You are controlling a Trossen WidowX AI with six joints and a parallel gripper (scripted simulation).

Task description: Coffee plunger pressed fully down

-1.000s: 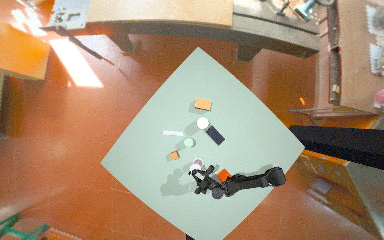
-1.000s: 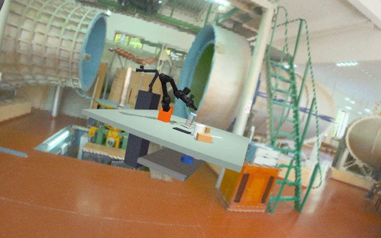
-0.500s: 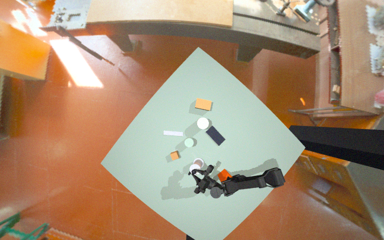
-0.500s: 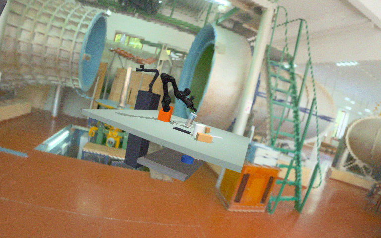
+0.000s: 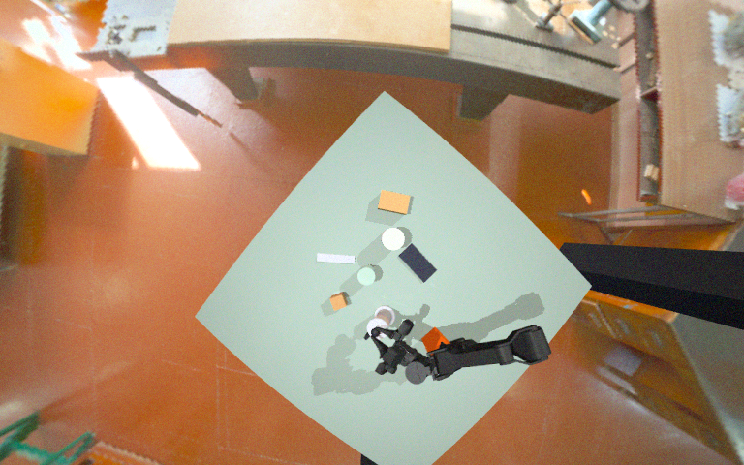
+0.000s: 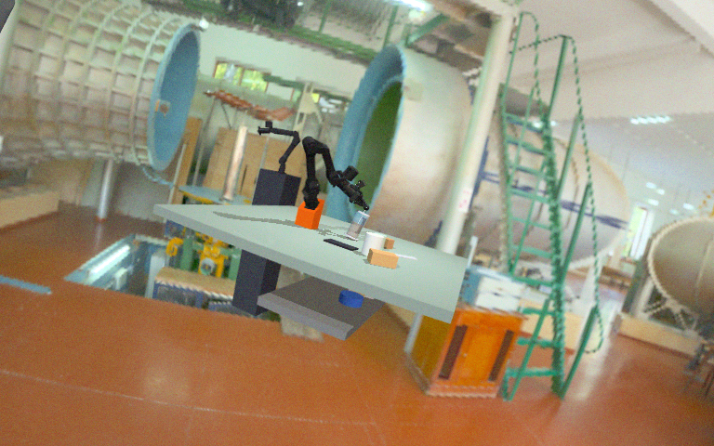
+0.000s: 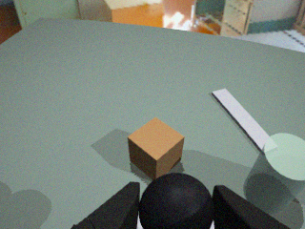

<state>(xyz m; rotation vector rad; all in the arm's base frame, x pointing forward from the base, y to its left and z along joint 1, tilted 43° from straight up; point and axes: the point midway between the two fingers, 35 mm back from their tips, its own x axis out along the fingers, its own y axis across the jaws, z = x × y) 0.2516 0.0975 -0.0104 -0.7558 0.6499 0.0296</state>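
The coffee press is 90 mm below my gripper tip and 20 mm behind it. Round my gripper tip: orange cube (160 mm below, 140 mm ahead, 50 mm to the left); dark slab (270 mm to the right, 180 mm below, 10 mm ahead); pale green cylinder (140 mm below, 130 mm ahead, 110 mm to the right).
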